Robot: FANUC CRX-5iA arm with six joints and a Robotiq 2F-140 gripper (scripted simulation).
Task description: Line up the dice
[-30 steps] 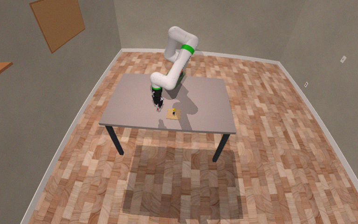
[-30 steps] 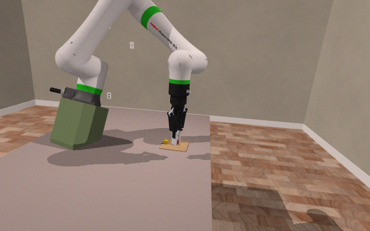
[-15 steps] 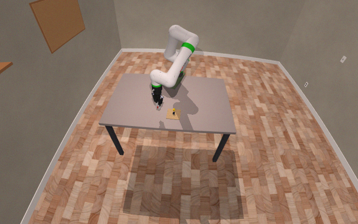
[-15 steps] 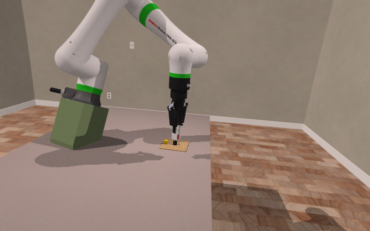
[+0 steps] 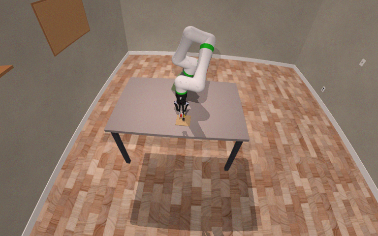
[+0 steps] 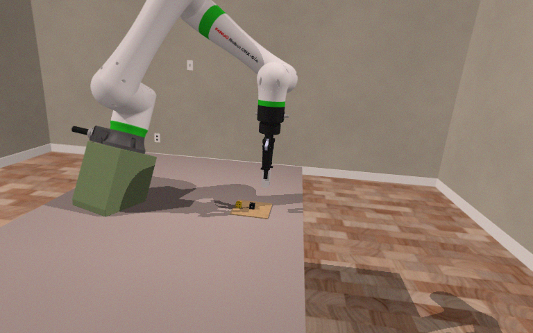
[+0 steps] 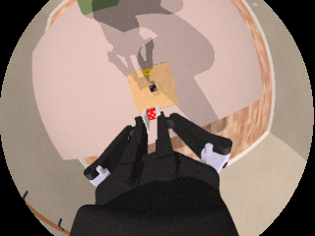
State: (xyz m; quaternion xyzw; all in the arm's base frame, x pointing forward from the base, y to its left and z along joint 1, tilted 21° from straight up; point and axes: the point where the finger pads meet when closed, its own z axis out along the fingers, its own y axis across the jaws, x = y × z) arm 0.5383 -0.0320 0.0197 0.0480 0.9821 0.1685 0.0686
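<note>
The black die is 50 mm behind my hand, 20 mm to the left of it and 120 mm below it. The rest, counted from my hand: yellow die 100 mm behind, 20 mm to the left, 120 mm below; red die 20 mm below; tan mat 50 mm behind, 20 mm to the left, 140 mm below.
</note>
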